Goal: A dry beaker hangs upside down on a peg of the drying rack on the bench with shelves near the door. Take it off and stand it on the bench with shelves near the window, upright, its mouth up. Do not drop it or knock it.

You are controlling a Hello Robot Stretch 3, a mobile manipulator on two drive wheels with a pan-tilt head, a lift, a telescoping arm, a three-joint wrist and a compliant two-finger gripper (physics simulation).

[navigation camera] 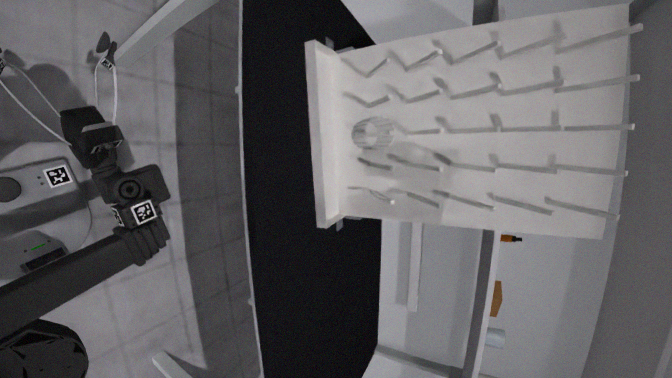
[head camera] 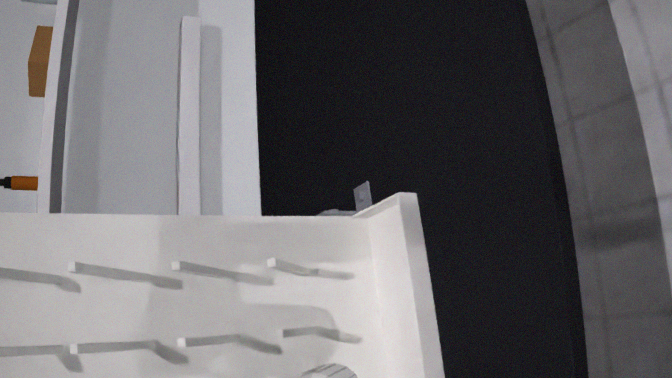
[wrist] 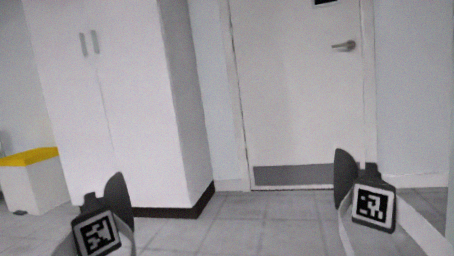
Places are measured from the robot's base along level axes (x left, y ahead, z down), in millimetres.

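Pixels of known places: gripper, fingertip midpoint: (navigation camera: 45,28) (wrist: 231,181); robot's base, link origin: (navigation camera: 5,188).
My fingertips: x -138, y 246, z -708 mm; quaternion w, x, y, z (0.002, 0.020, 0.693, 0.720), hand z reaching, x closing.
Ahead of a thing's pixels: the offset from my fingertips to its top centre. "spot": to the spot under its first point. Level surfaces: height alone.
A clear, faintly striped beaker {dz -409, dx -401, dy -273 mm} (navigation camera: 372,132) (head camera: 330,371) hangs on the white drying rack (navigation camera: 318,150) (head camera: 410,240). In the navigation camera it sits in the peg column nearest the rack's raised end wall, about the middle of that column. In the head camera a small part of it shows at the bottom edge. The peg under it is hidden. My gripper (wrist: 231,181) (navigation camera: 54,52) is open and empty, its fingers far apart. It is over the floor at the left of the navigation camera, well away from the rack and beaker, and faces the door and cupboard in the wrist view.
The black bench top {dz -207 mm} (navigation camera: 310,300) (head camera: 400,100) lies between my arm and the rack. Shelves beside the rack hold a brown block {spot: dz -683, dx -561, dy -840 mm} (navigation camera: 495,298) (head camera: 40,62) and an orange item {spot: dz -709, dx -685, dy -682 mm} (navigation camera: 507,238) (head camera: 24,183). A white cupboard (wrist: 135,100), a door (wrist: 300,100) and a yellow-topped bin (wrist: 37,185) stand ahead.
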